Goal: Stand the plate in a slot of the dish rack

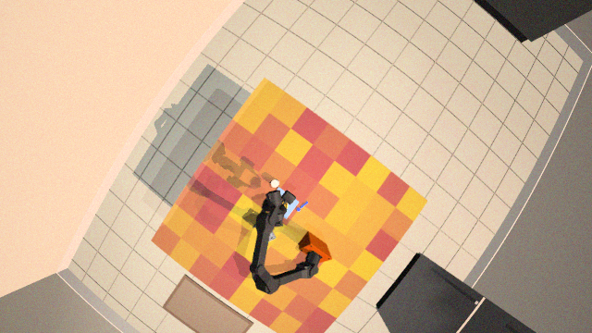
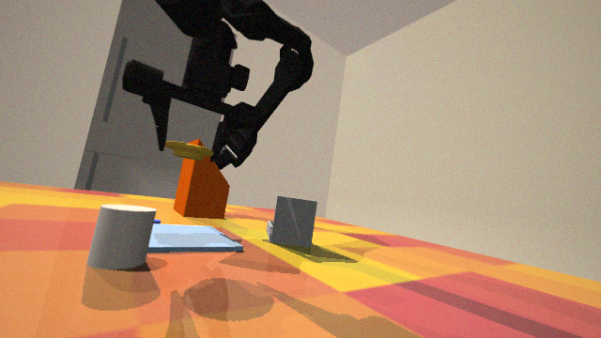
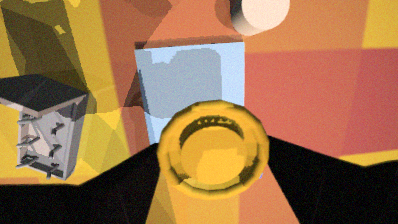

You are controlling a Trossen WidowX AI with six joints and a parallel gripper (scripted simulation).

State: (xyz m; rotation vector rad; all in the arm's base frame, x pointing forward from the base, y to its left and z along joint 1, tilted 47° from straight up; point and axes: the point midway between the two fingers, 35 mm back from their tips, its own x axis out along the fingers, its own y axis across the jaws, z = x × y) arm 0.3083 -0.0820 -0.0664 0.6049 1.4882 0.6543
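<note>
Right now the dish rack is 3 cm behind my gripper tip, 21 cm to the left of it and 9 cm below it. The rest, counted from my gripper tip: yellow plate (1 cm above); white cup (10 cm ahead, 6 cm to the right, 9 cm below); light blue mat (1 cm behind, 1 cm to the left, 12 cm below).
</note>
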